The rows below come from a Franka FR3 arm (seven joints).
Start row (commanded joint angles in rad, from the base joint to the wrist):
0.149 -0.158 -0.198 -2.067 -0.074 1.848 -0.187
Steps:
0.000 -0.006 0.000 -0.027 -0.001 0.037 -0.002
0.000 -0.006 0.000 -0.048 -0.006 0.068 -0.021
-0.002 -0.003 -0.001 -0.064 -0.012 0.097 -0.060
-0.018 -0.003 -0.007 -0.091 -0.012 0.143 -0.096
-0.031 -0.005 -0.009 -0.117 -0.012 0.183 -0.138
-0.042 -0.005 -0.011 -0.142 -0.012 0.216 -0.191
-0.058 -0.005 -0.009 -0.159 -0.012 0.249 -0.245
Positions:
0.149 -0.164 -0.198 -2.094 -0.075 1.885 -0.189
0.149 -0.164 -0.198 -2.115 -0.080 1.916 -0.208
0.147 -0.161 -0.199 -2.131 -0.086 1.945 -0.247
0.131 -0.161 -0.205 -2.158 -0.086 1.991 -0.283
0.118 -0.163 -0.207 -2.184 -0.086 2.031 -0.325
0.107 -0.163 -0.209 -2.209 -0.086 2.064 -0.378
0.091 -0.163 -0.207 -2.226 -0.086 2.097 -0.432

